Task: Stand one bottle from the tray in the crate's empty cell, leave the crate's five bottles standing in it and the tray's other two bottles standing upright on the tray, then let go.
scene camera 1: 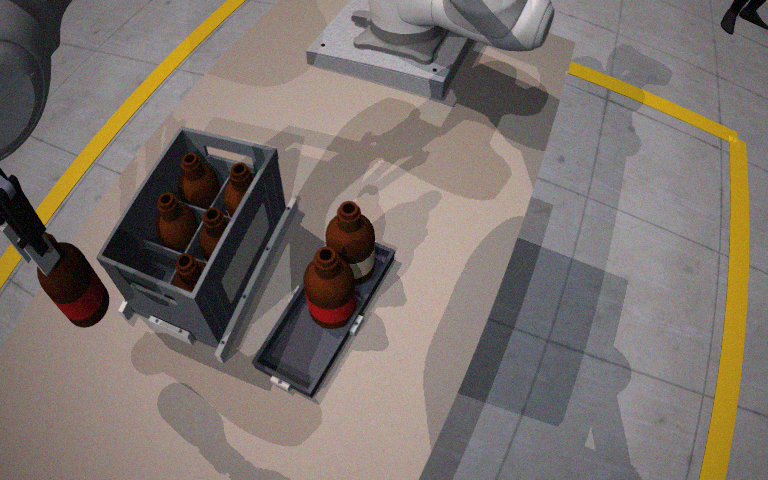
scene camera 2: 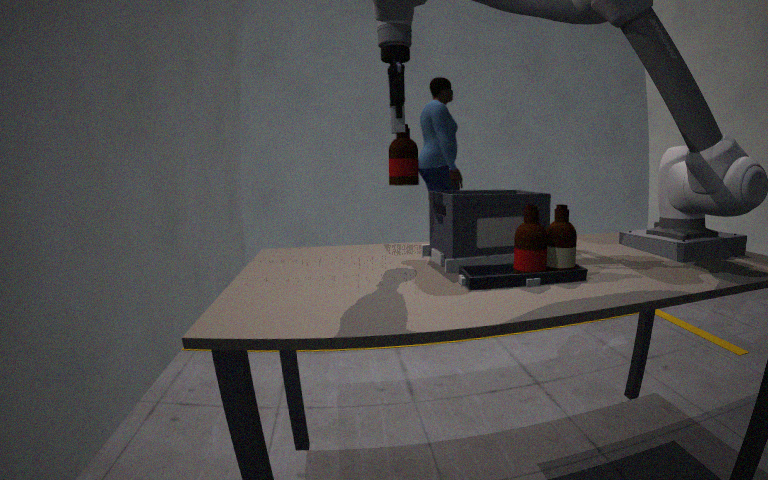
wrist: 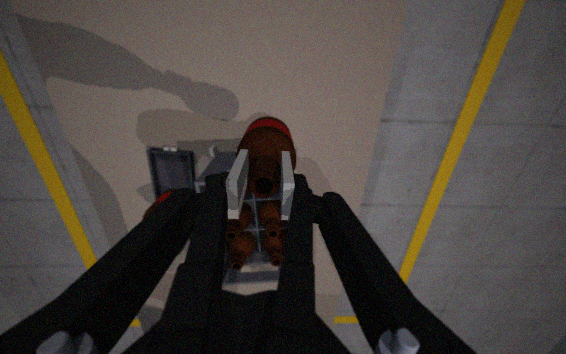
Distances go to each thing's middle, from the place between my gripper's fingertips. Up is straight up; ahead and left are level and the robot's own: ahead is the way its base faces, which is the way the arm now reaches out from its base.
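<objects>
The pale rail point(scene camera 1: 259, 273) has my hand 310 mm above it, 120 mm to the right of it and 240 mm past it. Then there's a cream-labelled bottle point(scene camera 1: 351, 234), and that one is far below my hand, far behind it and far to the left of it. Going by their middles, the pale rail is the nearest to my hand of the things named here.
</objects>
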